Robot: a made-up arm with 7 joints.
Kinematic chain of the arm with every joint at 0, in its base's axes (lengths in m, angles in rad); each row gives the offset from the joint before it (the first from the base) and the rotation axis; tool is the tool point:
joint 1: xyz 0 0 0.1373 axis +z
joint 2: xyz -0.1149 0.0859 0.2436 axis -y
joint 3: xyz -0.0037 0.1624 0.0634 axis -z
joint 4: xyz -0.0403 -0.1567 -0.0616 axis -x
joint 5: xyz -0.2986 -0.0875 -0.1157 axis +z
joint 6: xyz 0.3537 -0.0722 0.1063 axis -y
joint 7: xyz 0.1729 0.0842 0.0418 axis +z
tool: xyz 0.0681 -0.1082 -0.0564
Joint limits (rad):
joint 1: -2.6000..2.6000
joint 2: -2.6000..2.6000
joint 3: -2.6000..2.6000
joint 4: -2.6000..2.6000
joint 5: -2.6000..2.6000
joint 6: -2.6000..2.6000
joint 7: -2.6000..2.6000
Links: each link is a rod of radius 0.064 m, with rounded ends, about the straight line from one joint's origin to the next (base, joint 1, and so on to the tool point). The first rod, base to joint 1, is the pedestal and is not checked.
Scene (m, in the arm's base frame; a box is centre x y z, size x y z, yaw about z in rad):
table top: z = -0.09
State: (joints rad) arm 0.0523 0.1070 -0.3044 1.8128 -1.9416 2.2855 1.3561
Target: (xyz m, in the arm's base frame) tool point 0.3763 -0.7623 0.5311
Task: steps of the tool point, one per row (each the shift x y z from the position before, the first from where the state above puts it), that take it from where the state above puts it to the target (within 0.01 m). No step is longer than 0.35 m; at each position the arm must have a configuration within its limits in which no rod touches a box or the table.
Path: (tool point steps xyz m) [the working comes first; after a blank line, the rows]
Joints at the target: -2.5266 -0.5357 1.2031 2.1527 -2.0603 1.3647 1.2614
Straight joint move there: clear.

1: 0.1115 0.2250 0.0328
2: 0.2136 0.1646 0.0325
3: 0.2808 0.0587 0.0278
4: 0.2940 -0.0718 0.0191
5: 0.2457 -0.1992 0.0068
6: 0.1432 -0.2949 -0.0084
7: 0.0059 -0.3365 -0.0254
8: -0.1381 -0.3132 -0.0430
9: -0.2581 -0.2286 -0.0602

